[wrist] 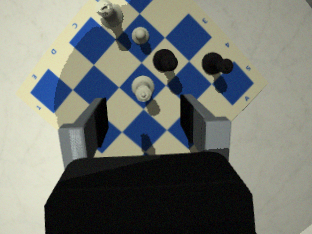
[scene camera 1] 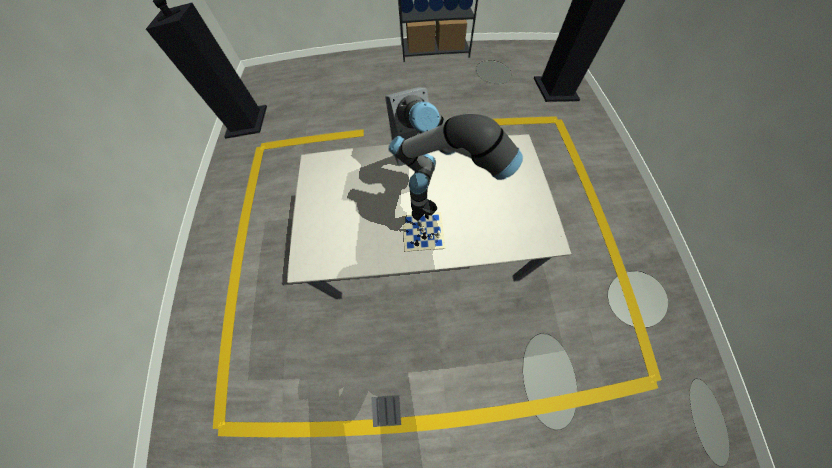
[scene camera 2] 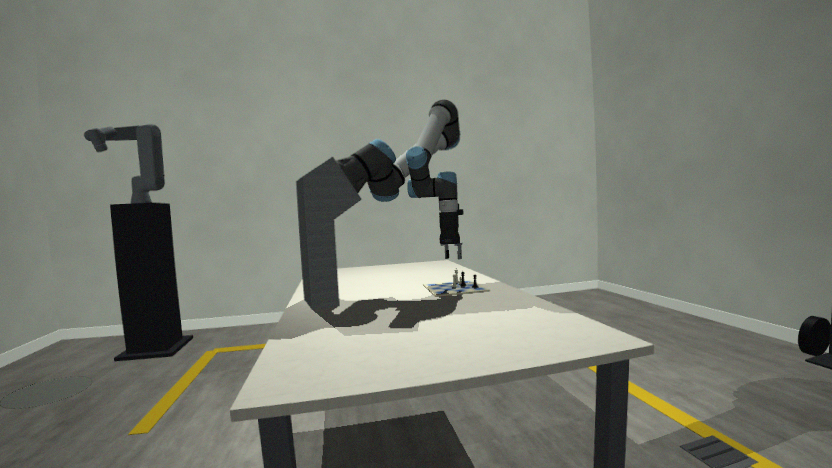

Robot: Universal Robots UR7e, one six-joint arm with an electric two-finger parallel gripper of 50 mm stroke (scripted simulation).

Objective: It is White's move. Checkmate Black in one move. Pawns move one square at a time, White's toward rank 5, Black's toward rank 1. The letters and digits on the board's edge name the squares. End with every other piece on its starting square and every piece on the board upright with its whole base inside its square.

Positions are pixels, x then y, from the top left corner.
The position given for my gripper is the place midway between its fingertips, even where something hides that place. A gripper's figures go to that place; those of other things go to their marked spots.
My gripper (wrist: 143,111) is 17 cm from the lens. A chessboard (wrist: 88,60) is 28 cm from the lens.
